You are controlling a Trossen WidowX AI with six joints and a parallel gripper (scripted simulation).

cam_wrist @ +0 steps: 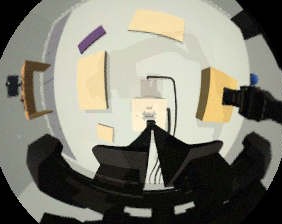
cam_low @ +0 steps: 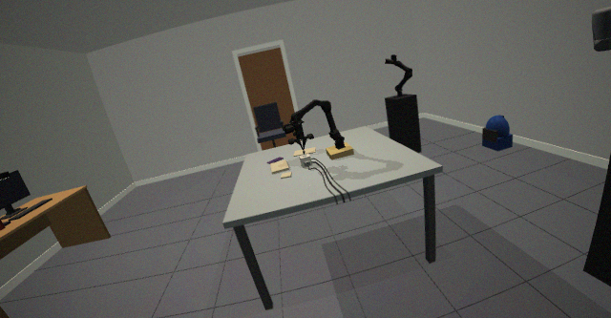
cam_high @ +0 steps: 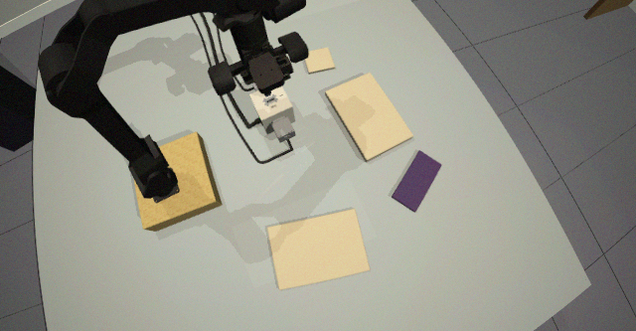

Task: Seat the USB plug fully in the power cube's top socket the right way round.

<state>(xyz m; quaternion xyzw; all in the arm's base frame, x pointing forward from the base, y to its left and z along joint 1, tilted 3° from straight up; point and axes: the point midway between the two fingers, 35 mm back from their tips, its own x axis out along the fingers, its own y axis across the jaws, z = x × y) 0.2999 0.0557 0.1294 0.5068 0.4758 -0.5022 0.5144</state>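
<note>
Now: gripper tip 20 mm above the dark usb plug. Also, from my gripper tip: purple block: 220 mm ahead, 310 mm to the right, 120 mm below; tan square: 170 mm ahead, 100 mm to the left, 120 mm below.
</note>
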